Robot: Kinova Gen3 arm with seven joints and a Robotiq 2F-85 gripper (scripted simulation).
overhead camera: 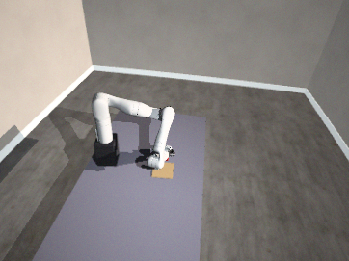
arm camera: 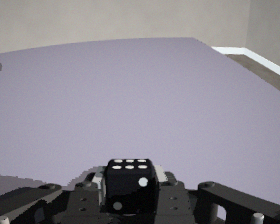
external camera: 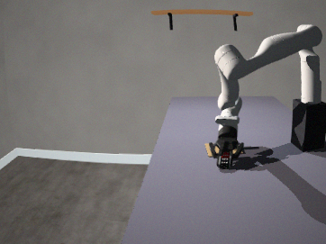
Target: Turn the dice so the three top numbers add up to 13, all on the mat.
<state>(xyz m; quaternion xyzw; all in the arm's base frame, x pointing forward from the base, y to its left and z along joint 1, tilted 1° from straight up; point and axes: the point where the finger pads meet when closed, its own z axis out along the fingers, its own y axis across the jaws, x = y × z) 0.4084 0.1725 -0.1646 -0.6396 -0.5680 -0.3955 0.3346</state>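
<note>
My hand is right at the black die. The rest, counted from my hand: tan mat 180 mm to the right, 20 mm below; red die 10 mm behind, 80 mm to the right, 10 mm below; white die 50 mm behind, 180 mm to the right.
</note>
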